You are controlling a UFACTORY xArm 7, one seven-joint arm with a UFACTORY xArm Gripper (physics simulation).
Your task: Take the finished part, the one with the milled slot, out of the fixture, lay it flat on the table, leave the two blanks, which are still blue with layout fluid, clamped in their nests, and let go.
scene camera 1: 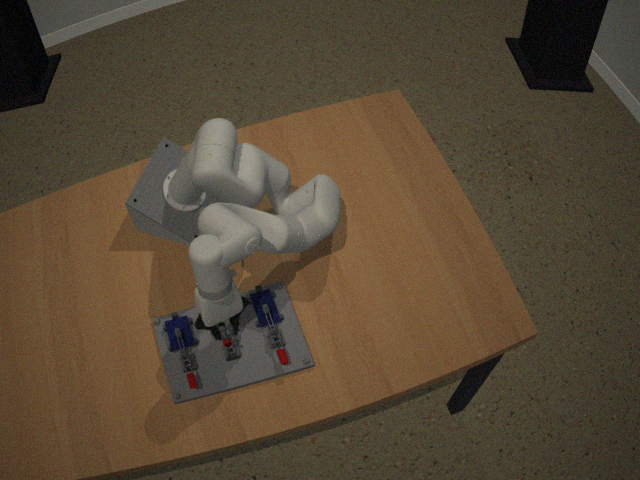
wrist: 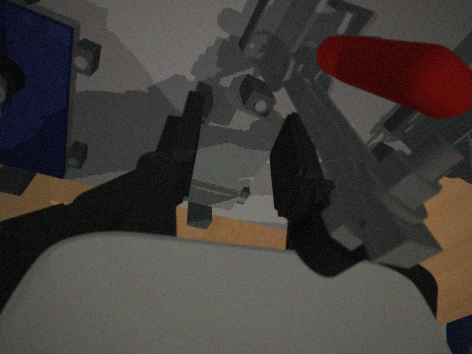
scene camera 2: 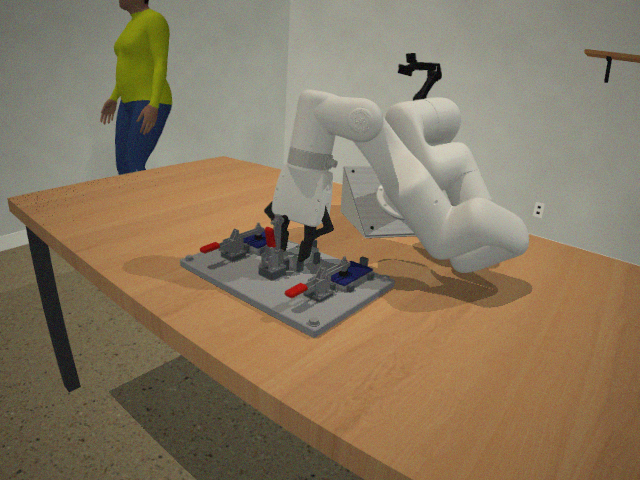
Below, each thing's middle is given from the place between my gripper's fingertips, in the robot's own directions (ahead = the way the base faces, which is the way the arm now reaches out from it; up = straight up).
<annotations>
Right now the red clamp handle point(wrist: 421, 76) is 5 cm ahead of my hand, 1 cm to the left of it and 3 cm above it. Round my hand: grey fixture plate point(scene camera 1: 258, 362): 2 cm ahead, 3 cm below; then finished part point(wrist: 234, 144): 2 cm behind, 1 cm to the right, 1 cm below.
</annotations>
